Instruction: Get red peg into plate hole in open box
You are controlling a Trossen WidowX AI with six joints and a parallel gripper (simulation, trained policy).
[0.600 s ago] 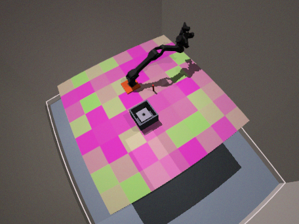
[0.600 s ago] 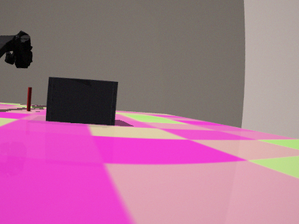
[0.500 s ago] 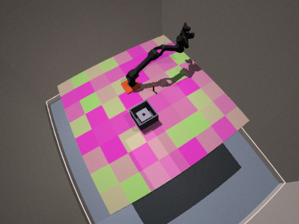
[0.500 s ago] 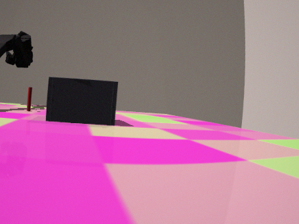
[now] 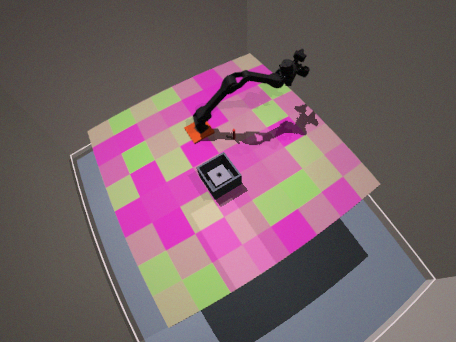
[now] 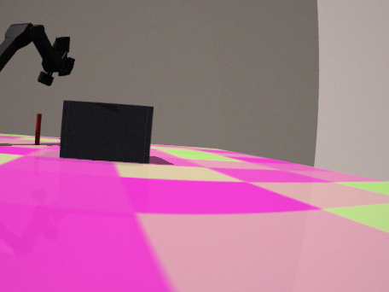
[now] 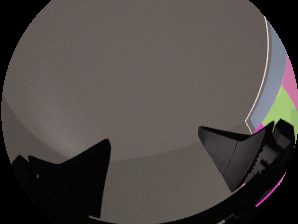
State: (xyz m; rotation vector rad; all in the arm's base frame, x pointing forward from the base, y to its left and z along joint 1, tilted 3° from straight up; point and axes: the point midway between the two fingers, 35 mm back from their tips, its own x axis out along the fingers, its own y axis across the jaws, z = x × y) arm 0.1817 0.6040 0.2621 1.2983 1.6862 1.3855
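My gripper tip is 2 cm short of the red peg, 53 cm to the left of it and 28 cm above it. Also, from my gripper tip: dark box 16 cm ahead, 75 cm to the right, 29 cm below; light grey plate 16 cm ahead, 75 cm to the right, 27 cm below.
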